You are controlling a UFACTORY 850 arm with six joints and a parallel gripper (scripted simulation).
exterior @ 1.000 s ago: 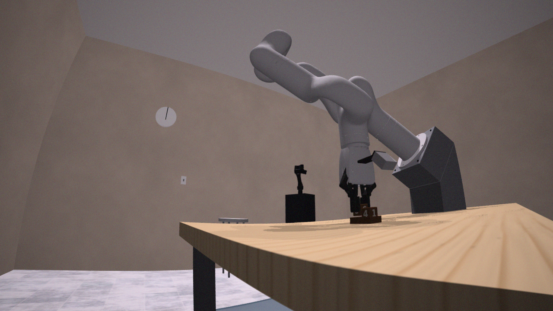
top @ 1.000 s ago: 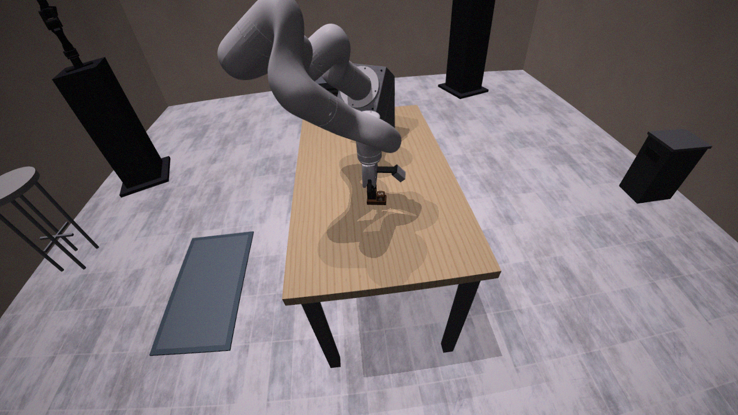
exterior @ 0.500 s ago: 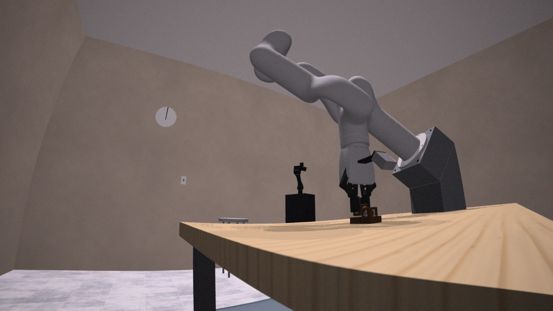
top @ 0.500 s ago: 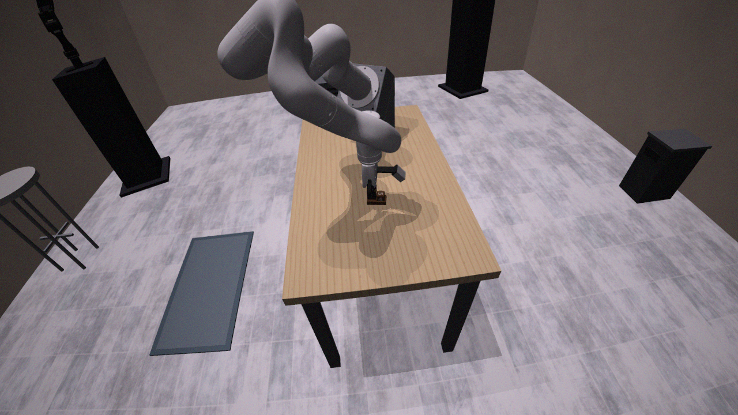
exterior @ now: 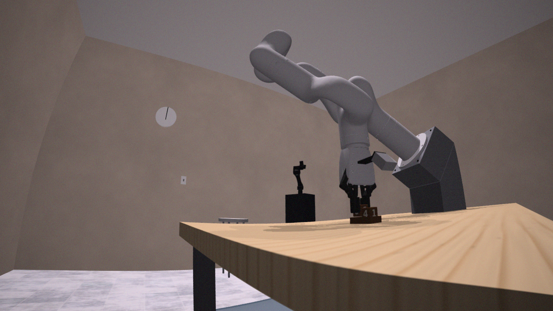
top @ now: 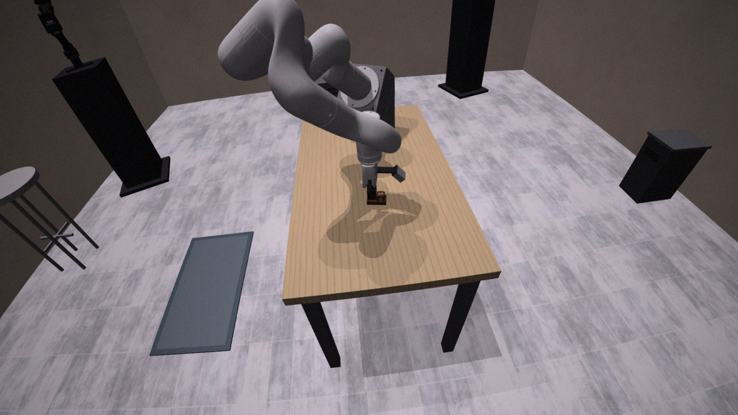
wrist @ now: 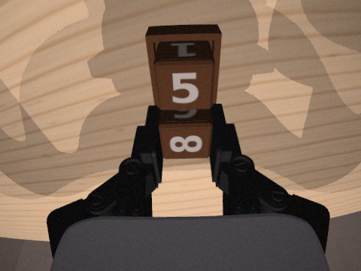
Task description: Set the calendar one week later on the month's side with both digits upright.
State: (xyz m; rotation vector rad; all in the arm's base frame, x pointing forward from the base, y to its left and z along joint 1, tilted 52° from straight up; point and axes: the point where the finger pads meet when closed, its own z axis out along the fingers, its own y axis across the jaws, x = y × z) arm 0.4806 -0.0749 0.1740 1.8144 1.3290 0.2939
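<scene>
Now: hand 10 mm short of the dark brown tray, 10 mm to the right of it and 40 mm above it.
</scene>
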